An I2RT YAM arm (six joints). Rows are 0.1 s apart.
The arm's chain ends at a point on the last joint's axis. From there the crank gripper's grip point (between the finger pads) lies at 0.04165 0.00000 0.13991 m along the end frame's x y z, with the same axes.
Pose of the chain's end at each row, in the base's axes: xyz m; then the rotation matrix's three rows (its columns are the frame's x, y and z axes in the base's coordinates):
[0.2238 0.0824 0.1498], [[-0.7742 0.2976 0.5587], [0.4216 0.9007 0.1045], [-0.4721 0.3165 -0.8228]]
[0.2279 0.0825 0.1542], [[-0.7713 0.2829 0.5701], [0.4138 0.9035 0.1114], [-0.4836 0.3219 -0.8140]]
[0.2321 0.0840 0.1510], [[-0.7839 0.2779 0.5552], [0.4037 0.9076 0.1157], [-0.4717 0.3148 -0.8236]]
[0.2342 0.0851 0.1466], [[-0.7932 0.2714 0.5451], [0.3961 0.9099 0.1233], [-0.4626 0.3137 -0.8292]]
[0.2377 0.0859 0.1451], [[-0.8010 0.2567 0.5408], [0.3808 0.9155 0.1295], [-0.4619 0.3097 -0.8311]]
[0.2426 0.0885 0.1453], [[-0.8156 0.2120 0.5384], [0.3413 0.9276 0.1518], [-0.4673 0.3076 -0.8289]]
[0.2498 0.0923 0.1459], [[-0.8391 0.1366 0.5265], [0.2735 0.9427 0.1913], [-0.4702 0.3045 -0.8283]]
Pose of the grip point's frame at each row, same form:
[0.2697 0.1146 0.0150], [[-0.7742 0.2976 0.5587], [0.4216 0.9007 0.1045], [-0.4721 0.3165 -0.8228]]
[0.2755 0.1153 0.0202], [[-0.7713 0.2829 0.5701], [0.4138 0.9035 0.1114], [-0.4836 0.3219 -0.8140]]
[0.2771 0.1170 0.0161], [[-0.7839 0.2779 0.5552], [0.4037 0.9076 0.1157], [-0.4717 0.3148 -0.8236]]
[0.2774 0.1188 0.0113], [[-0.7932 0.2714 0.5451], [0.3961 0.9099 0.1233], [-0.4626 0.3137 -0.8292]]
[0.2800 0.1199 0.0096], [[-0.8010 0.2567 0.5408], [0.3808 0.9155 0.1295], [-0.4619 0.3097 -0.8311]]
[0.2840 0.1240 0.0099], [[-0.8156 0.2120 0.5384], [0.3413 0.9276 0.1518], [-0.4673 0.3076 -0.8289]]
[0.2885 0.1305 0.0104], [[-0.8391 0.1366 0.5265], [0.2735 0.9427 0.1913], [-0.4702 0.3045 -0.8283]]

